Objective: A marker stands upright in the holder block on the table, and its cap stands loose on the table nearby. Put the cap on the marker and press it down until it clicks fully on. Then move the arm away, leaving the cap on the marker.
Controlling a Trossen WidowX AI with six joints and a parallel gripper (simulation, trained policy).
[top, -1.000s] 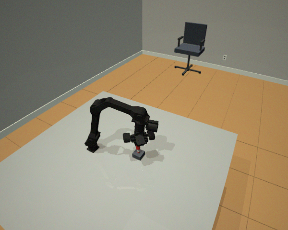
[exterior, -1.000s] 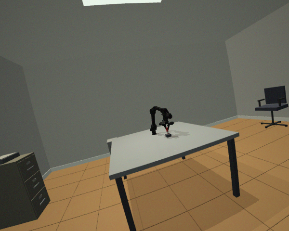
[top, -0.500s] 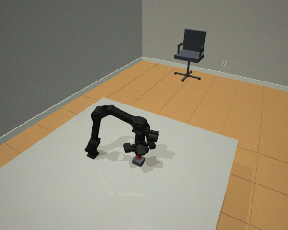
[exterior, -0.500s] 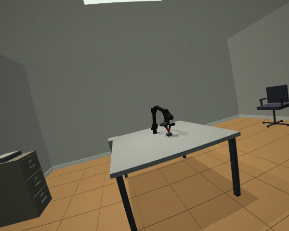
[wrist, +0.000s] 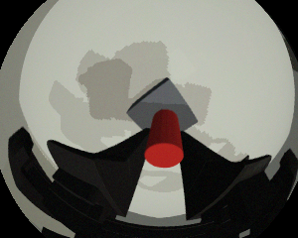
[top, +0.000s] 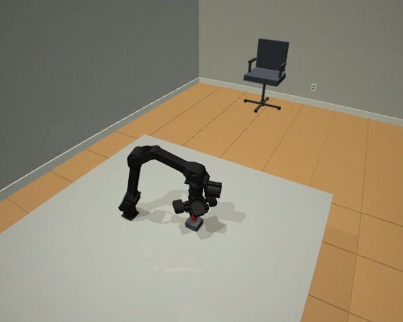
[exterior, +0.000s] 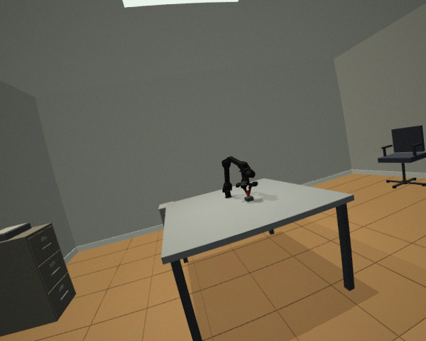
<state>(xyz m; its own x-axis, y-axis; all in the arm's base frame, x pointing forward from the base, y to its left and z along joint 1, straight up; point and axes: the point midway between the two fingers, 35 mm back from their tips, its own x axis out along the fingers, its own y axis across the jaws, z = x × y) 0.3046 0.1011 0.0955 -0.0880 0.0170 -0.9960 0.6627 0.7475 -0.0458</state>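
My gripper tip is now 1 cm below the red cap. Round my gripper tip: grey holder block (5 cm below).
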